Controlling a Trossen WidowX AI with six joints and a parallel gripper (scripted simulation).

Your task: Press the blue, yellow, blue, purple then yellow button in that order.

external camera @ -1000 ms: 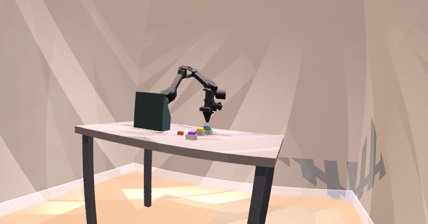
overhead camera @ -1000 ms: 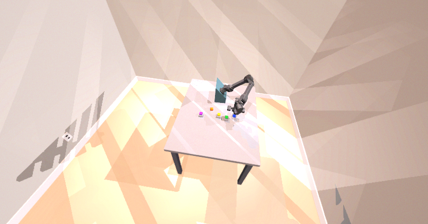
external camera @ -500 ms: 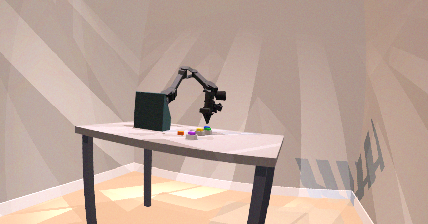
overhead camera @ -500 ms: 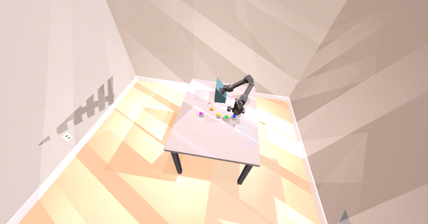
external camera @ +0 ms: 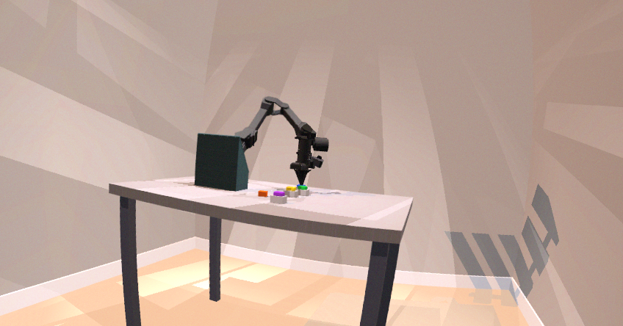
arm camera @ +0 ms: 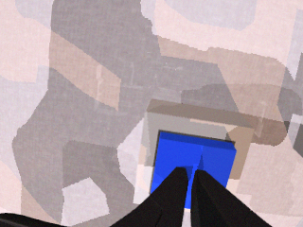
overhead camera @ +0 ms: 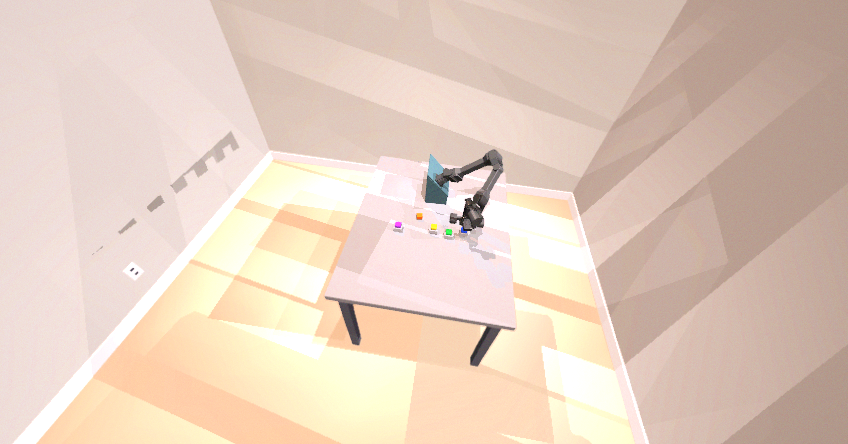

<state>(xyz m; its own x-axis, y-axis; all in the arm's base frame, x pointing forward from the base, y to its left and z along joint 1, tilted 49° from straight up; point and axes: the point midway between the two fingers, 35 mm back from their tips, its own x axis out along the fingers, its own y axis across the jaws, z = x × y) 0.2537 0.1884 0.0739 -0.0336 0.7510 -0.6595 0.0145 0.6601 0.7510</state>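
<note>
My gripper tip is 1 cm above the blue button. Also, from my gripper tip: orange block: 27 cm to the right, 8 cm behind, 2 cm below; then green button: 9 cm to the right, 3 cm ahead; then yellow button: 17 cm to the right, 1 cm ahead.
</note>
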